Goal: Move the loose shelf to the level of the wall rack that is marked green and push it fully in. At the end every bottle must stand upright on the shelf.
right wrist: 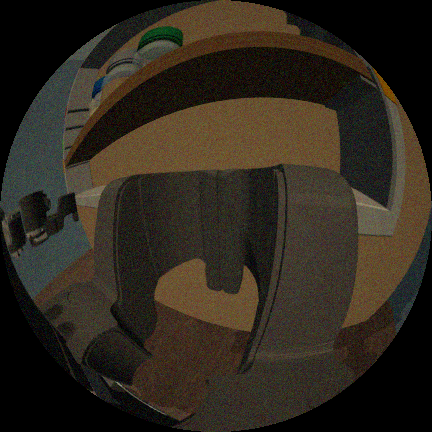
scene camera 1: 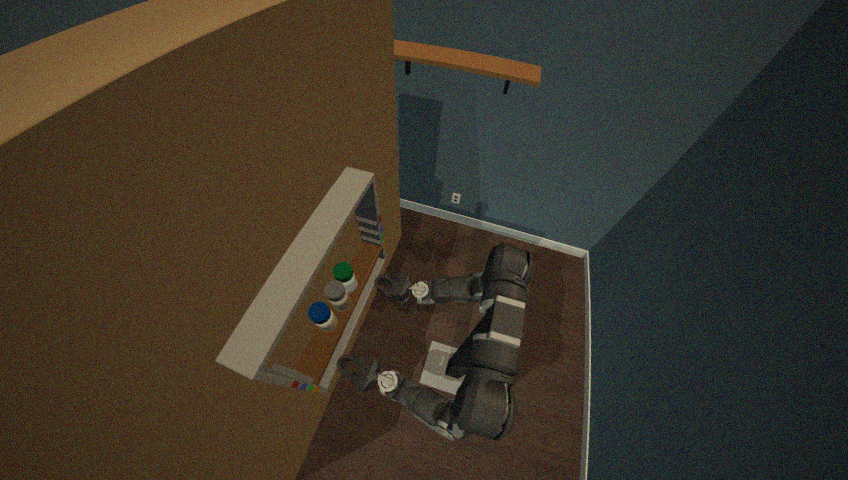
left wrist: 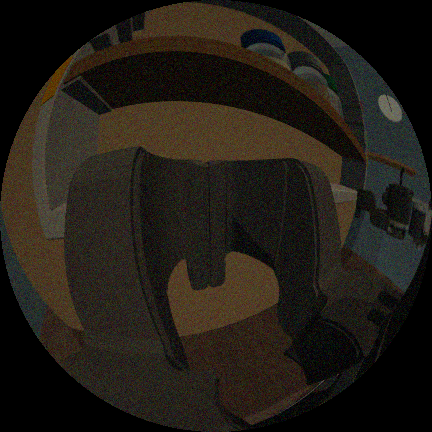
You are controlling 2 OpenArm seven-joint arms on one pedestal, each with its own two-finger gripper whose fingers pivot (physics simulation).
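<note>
The loose wooden shelf [scene camera 1: 315, 355] [left wrist: 175, 44] [right wrist: 265, 39] lies across the white wall rack [scene camera 1: 297, 267] [left wrist: 41, 150] [right wrist: 398, 165], near the orange marks. A green mark [scene camera 1: 310, 388] shows on the rack's lower end in scene camera 1. Three bottles stand upright on the shelf: blue-capped [scene camera 1: 323, 318] [left wrist: 262, 42], grey-capped [scene camera 1: 336, 294] [left wrist: 307, 62] and green-capped [scene camera 1: 345, 276] [right wrist: 161, 40]. My left gripper [scene camera 1: 340, 361] [left wrist: 206, 287] and right gripper [scene camera 1: 379, 279] [right wrist: 224, 290] are shut and empty, below shelf level. The wrist views show the shelf's dark underside above them.
The rack's bottom board [scene camera 1: 351, 337] runs below the shelf. A small ledge [left wrist: 82, 91] shows under the shelf end in the left wrist view. A wooden rail [scene camera 1: 467, 62] is on the blue wall. A white base plate [scene camera 1: 439, 362] lies beside my pedestal.
</note>
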